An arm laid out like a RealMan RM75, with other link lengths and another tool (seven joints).
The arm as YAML. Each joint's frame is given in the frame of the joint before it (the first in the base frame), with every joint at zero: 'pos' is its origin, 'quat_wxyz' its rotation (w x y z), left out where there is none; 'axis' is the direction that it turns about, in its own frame. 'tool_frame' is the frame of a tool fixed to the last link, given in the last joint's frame.
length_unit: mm
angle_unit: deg
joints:
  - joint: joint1
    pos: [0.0, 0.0, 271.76]
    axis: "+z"
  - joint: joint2
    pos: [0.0, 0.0, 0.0]
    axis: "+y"
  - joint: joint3
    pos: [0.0, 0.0, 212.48]
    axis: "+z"
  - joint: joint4
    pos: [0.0, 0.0, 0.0]
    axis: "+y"
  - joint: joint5
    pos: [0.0, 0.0, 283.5]
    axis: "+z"
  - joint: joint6
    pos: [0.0, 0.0, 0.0]
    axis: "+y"
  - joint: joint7
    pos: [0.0, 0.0, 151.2]
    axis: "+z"
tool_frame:
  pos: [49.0, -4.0, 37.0]
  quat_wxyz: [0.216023, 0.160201, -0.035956, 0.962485]
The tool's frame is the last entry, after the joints.
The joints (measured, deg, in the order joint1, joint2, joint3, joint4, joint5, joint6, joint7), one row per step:
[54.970, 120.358, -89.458, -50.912, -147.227, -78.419, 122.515]
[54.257, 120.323, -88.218, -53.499, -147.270, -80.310, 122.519]
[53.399, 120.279, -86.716, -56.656, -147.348, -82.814, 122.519]
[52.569, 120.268, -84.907, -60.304, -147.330, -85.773, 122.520]
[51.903, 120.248, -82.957, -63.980, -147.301, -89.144, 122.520]
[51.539, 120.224, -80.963, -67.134, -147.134, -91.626, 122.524]
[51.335, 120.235, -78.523, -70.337, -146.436, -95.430, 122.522]
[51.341, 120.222, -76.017, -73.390, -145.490, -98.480, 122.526]
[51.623, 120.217, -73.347, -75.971, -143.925, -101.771, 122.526]
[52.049, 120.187, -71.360, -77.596, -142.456, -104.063, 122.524]
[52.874, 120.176, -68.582, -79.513, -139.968, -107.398, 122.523]
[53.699, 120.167, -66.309, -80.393, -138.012, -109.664, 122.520]
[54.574, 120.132, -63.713, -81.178, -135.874, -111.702, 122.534]
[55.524, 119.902, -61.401, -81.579, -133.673, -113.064, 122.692]
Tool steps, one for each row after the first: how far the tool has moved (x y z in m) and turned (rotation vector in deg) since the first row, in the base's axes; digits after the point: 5 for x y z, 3 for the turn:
[-0.00719, -0.00060, 0.00721, 0.061, 1.012, -0.051]
[-0.01515, -0.00200, 0.01703, 0.061, 2.060, -0.153]
[-0.02495, -0.00394, 0.02910, 0.066, 3.318, -0.165]
[-0.03454, -0.00687, 0.04291, -0.064, 4.396, -0.214]
[-0.04409, -0.00785, 0.05579, 0.323, 5.750, 0.011]
[-0.05344, -0.01305, 0.07021, -0.258, 7.229, -0.371]
[-0.06396, -0.01654, 0.08432, -0.363, 9.140, -0.248]
[-0.07441, -0.02183, 0.09727, -1.098, 11.375, -0.275]
[-0.08276, -0.02582, 0.10605, -1.827, 13.218, -0.112]
[-0.09485, -0.03275, 0.11706, -3.439, 15.949, 0.250]
[-0.10315, -0.03737, 0.12450, -4.724, 18.160, 0.453]
[-0.11154, -0.04123, 0.13266, -5.799, 20.780, 0.771]
[-0.11996, -0.04342, 0.13994, -6.549, 23.392, 1.224]

